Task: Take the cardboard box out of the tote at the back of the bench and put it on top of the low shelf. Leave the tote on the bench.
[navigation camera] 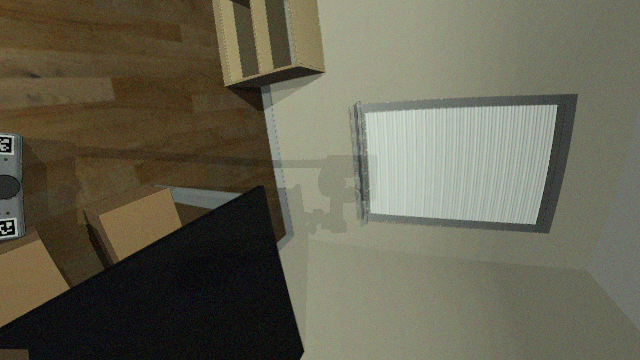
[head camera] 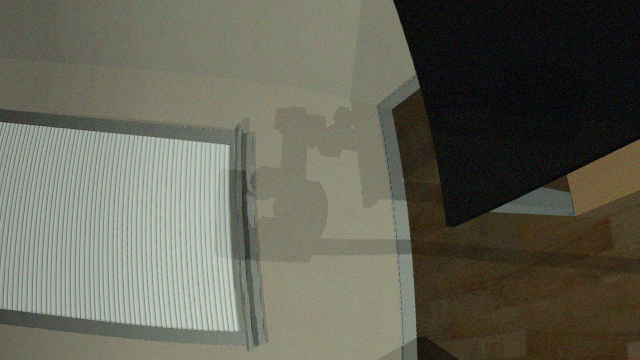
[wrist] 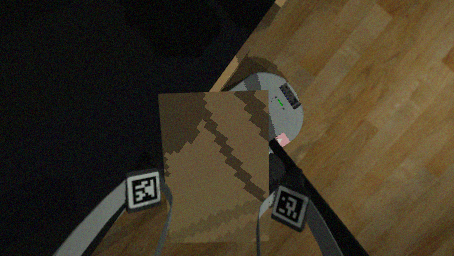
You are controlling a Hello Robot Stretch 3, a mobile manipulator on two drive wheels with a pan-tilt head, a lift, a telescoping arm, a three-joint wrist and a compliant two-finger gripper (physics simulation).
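Frame: origin at the robot's base, x ahead, y left, z up, level; metres.
Where they show: gripper, between the fingertips: [wrist: 221, 164]; robot's base, origin of its link: [navigation camera: 3, 184].
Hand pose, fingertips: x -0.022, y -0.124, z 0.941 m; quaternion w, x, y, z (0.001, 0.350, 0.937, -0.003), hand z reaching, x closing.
Each offset is from my fingertips to the top centre of the thing. "spot": to the spot under its first point. Level surfaces: height alone.
The cardboard box {0.008 m back, 0.012 m right, 0.055 m up} [wrist: 215, 140] is between the two fingers of my gripper [wrist: 221, 164] in the wrist view, with a finger against each side. My gripper is shut on it. Below them, the wrist view shows the dark bench {0.179 m down} [wrist: 75, 75] [head camera: 525, 90] [navigation camera: 200, 280] at the left and the wooden floor at the right. The low shelf {0.331 m down} [navigation camera: 307, 35], light wood with open compartments, stands against the wall at the top of the navigation view. The tote does not show in these views. The gripper does not show in the head or navigation view.
My round grey base [wrist: 290, 117] shows past the box. Light brown blocks {spot: 0.415 m ahead, 0.044 m right, 0.671 m down} [navigation camera: 142, 225] [head camera: 607, 172] stand beside the bench. A grey unit with square markers [navigation camera: 11, 185] is on the floor {0.941 m down} [navigation camera: 125, 115]. A window [head camera: 115, 220] [navigation camera: 460, 162] is in the wall.
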